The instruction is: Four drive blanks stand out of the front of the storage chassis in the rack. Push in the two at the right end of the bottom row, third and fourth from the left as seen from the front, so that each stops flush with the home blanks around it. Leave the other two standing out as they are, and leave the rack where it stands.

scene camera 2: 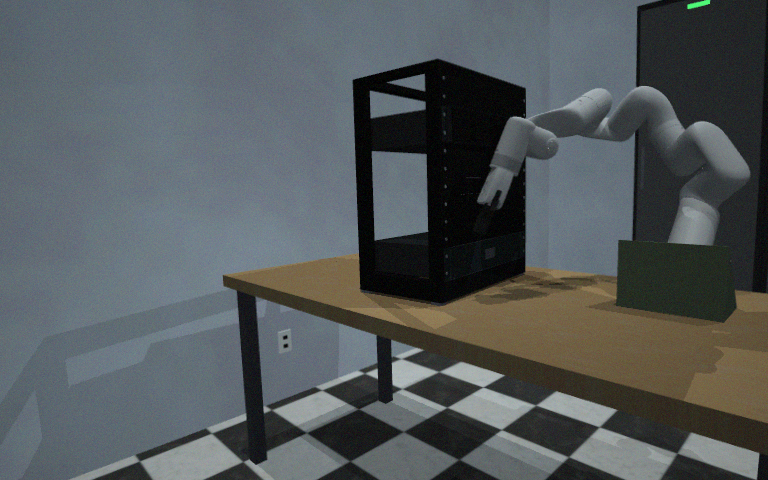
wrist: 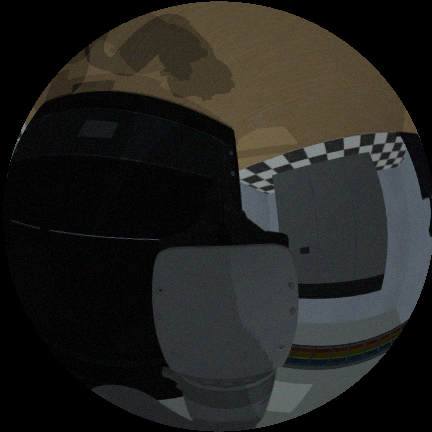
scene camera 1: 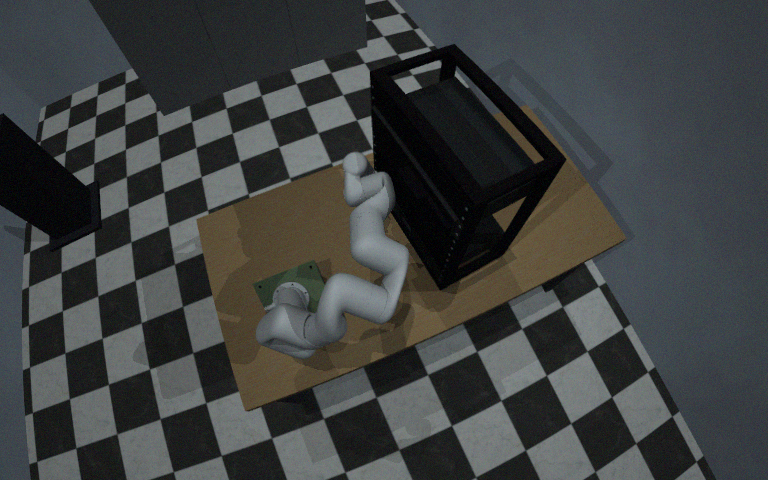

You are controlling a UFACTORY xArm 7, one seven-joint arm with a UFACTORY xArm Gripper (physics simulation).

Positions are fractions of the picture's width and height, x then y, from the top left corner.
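Scene:
A black rack is visible in scene camera 1 (0.59, 0.34), in scene camera 2 (0.61, 0.23) and in the wrist view (0.25, 0.38).

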